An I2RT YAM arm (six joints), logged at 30 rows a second.
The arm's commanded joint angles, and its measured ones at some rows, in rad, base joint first. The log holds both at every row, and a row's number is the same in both.
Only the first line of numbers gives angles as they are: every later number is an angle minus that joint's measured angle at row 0.
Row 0, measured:
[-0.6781 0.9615 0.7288 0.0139 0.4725 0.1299]
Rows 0 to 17, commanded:
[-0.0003 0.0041 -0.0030 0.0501 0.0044 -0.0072]
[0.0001 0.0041 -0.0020 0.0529 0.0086 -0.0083]
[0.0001 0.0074 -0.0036 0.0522 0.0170 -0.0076]
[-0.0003 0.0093 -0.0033 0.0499 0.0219 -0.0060]
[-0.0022 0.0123 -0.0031 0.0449 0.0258 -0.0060]
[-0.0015 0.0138 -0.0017 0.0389 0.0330 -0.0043]
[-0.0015 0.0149 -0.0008 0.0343 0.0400 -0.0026]
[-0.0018 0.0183 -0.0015 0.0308 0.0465 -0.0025]
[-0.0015 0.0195 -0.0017 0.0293 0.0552 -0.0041]
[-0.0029 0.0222 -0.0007 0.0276 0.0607 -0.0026]
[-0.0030 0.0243 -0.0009 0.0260 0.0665 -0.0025]
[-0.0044 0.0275 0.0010 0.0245 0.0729 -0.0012]
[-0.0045 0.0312 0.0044 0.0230 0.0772 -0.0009]
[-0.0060 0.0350 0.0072 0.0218 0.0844 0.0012]
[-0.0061 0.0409 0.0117 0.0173 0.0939 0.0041]
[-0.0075 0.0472 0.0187 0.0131 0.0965 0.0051]
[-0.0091 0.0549 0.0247 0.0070 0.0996 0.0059]
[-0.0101 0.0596 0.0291 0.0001 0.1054 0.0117]
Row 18, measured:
[-0.0065 0.0504 0.0160 0.0130 0.0545 -0.0034]
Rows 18 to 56, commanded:
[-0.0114 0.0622 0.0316 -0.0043 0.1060 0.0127]
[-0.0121 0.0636 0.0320 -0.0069 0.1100 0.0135]
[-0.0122 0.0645 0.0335 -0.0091 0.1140 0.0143]
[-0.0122 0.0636 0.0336 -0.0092 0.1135 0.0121]
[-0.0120 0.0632 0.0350 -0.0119 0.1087 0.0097]
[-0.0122 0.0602 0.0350 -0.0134 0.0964 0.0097]
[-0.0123 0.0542 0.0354 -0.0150 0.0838 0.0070]
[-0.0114 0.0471 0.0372 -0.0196 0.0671 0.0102]
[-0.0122 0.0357 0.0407 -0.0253 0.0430 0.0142]
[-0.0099 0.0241 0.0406 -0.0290 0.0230 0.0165]
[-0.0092 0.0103 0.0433 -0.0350 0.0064 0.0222]
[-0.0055 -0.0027 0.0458 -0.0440 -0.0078 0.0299]
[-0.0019 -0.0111 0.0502 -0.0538 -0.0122 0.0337]
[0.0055 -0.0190 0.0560 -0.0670 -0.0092 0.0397]
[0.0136 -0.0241 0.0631 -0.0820 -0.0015 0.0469]
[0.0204 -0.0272 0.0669 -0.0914 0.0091 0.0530]
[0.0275 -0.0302 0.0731 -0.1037 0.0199 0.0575]
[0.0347 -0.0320 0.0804 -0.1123 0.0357 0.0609]
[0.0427 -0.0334 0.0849 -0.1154 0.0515 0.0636]
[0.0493 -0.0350 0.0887 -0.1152 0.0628 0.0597]
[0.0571 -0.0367 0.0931 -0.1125 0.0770 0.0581]
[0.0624 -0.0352 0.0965 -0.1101 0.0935 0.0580]
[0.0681 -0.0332 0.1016 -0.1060 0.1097 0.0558]
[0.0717 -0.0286 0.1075 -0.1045 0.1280 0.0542]
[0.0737 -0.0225 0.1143 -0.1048 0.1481 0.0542]
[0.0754 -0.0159 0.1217 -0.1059 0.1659 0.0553]
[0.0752 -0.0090 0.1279 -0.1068 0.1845 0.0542]
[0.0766 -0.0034 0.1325 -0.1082 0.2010 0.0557]
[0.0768 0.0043 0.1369 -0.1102 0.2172 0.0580]
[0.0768 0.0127 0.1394 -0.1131 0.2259 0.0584]
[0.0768 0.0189 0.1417 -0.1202 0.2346 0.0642]
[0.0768 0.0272 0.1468 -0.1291 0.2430 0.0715]
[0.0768 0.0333 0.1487 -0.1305 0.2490 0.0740]
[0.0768 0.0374 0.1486 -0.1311 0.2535 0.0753]
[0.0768 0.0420 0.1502 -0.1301 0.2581 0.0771]
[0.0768 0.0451 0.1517 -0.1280 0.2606 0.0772]
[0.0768 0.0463 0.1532 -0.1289 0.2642 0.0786]
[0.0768 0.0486 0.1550 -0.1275 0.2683 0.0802]
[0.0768 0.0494 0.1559 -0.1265 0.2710 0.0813]
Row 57, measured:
[0.0740 0.0465 0.1476 -0.1217 0.2372 0.0725]
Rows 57 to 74, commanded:
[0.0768 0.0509 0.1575 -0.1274 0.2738 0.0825]
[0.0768 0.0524 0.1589 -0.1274 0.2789 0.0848]
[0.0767 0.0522 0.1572 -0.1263 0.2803 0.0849]
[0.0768 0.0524 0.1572 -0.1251 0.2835 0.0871]
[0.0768 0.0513 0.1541 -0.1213 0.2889 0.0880]
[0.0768 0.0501 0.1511 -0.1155 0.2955 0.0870]
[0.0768 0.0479 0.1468 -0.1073 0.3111 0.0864]
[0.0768 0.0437 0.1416 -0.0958 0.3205 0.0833]
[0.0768 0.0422 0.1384 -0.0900 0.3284 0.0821]
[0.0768 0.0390 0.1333 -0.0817 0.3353 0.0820]
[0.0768 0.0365 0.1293 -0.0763 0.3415 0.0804]
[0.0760 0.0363 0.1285 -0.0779 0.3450 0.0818]
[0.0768 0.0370 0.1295 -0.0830 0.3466 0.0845]
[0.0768 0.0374 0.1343 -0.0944 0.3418 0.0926]
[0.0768 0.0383 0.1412 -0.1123 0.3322 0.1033]
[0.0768 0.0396 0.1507 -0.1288 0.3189 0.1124]
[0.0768 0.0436 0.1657 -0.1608 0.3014 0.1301]
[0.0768 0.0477 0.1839 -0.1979 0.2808 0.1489]
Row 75, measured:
[0.0759 0.0420 0.1534 -0.1465 0.3120 0.1034]
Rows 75 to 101, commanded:
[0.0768 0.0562 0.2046 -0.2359 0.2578 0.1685]
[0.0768 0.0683 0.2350 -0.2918 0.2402 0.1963]
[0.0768 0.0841 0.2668 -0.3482 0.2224 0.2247]
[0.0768 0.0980 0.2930 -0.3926 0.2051 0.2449]
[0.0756 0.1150 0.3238 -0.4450 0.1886 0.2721]
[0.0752 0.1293 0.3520 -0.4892 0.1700 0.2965]
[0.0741 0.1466 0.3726 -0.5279 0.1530 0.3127]
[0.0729 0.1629 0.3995 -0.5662 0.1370 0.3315]
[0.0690 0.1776 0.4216 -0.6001 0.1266 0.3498]
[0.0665 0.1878 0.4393 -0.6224 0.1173 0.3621]
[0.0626 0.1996 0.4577 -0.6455 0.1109 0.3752]
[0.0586 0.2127 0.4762 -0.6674 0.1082 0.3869]
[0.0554 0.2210 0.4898 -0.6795 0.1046 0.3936]
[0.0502 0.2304 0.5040 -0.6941 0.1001 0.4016]
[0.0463 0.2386 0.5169 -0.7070 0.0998 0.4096]
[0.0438 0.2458 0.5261 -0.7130 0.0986 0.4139]
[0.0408 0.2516 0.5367 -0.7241 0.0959 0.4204]
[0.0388 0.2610 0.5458 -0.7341 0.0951 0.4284]
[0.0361 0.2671 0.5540 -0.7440 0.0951 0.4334]
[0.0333 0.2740 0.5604 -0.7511 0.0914 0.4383]
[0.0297 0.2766 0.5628 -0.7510 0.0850 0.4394]
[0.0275 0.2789 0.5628 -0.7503 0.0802 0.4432]
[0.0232 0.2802 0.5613 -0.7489 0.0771 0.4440]
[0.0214 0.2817 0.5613 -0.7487 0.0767 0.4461]
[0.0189 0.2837 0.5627 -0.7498 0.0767 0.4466]
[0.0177 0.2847 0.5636 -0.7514 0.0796 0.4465]
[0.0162 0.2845 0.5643 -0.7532 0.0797 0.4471]
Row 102, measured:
[0.0187 0.2838 0.5577 -0.7427 0.0785 0.4318]
